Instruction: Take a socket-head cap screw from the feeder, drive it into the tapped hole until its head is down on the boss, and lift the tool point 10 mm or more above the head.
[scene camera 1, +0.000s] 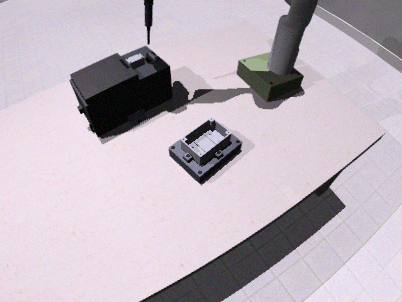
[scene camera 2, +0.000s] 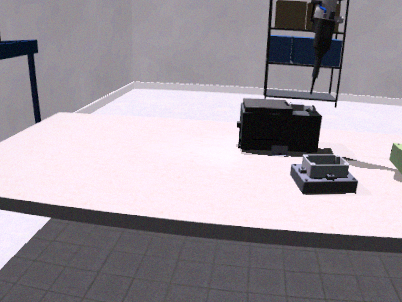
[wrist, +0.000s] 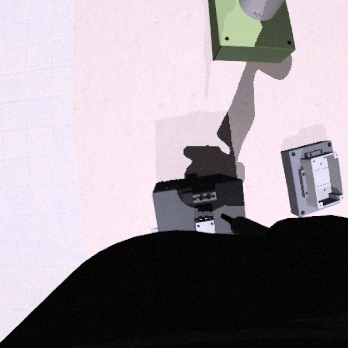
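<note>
The black feeder box (scene camera 1: 127, 97) (scene camera 2: 280, 127) (wrist: 172, 210) stands on the table, with a pale block (scene camera 1: 134, 60) (wrist: 204, 226) and a small slotted piece (wrist: 204, 196) on its top. My screwdriver (scene camera 1: 148, 43) (scene camera 2: 312, 92) (wrist: 223, 216) points down, its tip in the air above the feeder's block end, apart from it. Whether a screw sits on the bit is too small to tell. A grey open-topped housing (scene camera 1: 215, 150) (scene camera 2: 327, 171) (wrist: 311, 182) with corner bosses sits on a dark fixture plate (scene camera 1: 192, 170) (scene camera 2: 327, 187) (wrist: 295, 190). Which boss has the tapped hole I cannot tell.
The arm's green base block (scene camera 1: 270, 87) (scene camera 2: 397, 155) (wrist: 235, 30) stands on the table (scene camera 1: 100, 200) (scene camera 2: 125, 165) (wrist: 115, 125). The arm's shadow falls between base and feeder. A shelf rack (scene camera 2: 267, 75) with boxes stands behind, and a blue bench (scene camera 2: 15, 48) at the left.
</note>
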